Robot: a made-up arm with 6 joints.
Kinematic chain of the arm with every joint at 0, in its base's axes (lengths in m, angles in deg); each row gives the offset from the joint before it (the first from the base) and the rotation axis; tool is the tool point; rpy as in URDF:
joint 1: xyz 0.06 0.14 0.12 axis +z
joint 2: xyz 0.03 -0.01 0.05 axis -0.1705 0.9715 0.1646
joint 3: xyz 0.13 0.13 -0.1 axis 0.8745 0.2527 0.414
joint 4: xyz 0 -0.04 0 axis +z
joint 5: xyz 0.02 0.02 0 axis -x
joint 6: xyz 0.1 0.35 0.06 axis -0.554 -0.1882 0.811
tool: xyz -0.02 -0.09 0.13 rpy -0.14 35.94 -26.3
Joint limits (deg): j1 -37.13..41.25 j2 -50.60..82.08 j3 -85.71..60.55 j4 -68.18..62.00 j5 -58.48..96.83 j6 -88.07..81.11
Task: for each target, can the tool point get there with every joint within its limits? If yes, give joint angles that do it. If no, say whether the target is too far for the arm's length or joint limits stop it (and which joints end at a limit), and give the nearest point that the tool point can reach.
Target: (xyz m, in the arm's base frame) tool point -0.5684 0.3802 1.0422
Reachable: no: too far | nearest point -0.1518 0.3612 0.5690 | short by 0.631 m
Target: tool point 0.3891 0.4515 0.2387
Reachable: yes | joints -18.92 35.58 7.64 19.47 -11.40 53.61
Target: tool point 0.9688 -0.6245 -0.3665
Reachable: no: too far | nearest point 0.5583 -0.1795 -0.0828 | short by 0.669 m
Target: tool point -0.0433 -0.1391 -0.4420
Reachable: no: joint limits stop it (at a limit: joint 1, joint 4, joint 6) | nearest point -0.0455 -0.0895 -0.3646 | short by 0.092 m
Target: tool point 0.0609 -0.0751 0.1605
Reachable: no: joint limits stop it (at a limit: joint 2, joint 3, joint 4, joint 6) | nearest point 0.0610 -0.1076 0.1031 | short by 0.066 m
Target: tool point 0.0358 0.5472 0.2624
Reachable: yes | joints -4.21 -32.21 28.59 34.86 29.25 57.75
